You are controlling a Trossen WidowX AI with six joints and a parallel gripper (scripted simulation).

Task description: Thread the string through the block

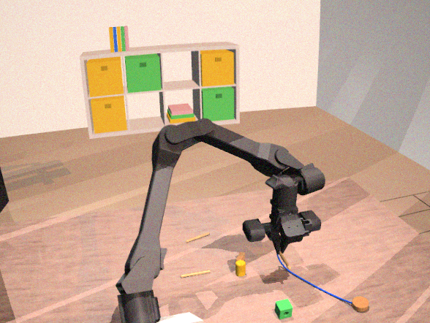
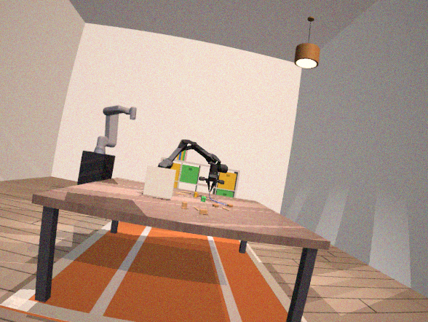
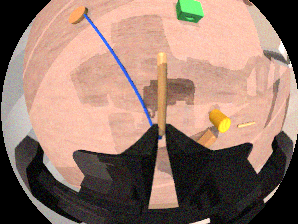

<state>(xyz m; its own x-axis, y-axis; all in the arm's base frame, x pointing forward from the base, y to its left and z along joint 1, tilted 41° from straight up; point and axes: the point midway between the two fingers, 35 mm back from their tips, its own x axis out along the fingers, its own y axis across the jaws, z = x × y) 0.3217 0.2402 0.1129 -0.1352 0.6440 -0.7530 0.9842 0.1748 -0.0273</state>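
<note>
Right now my gripper tip is 100 mm past the yellow cylinder and 40 mm above it. From my gripper tip the other things lie so: green block: 30 mm behind, 150 mm to the right, 40 mm below; round wooden button: 160 mm ahead, 170 mm to the right, 50 mm below; thin wooden stick: 20 mm to the right.
</note>
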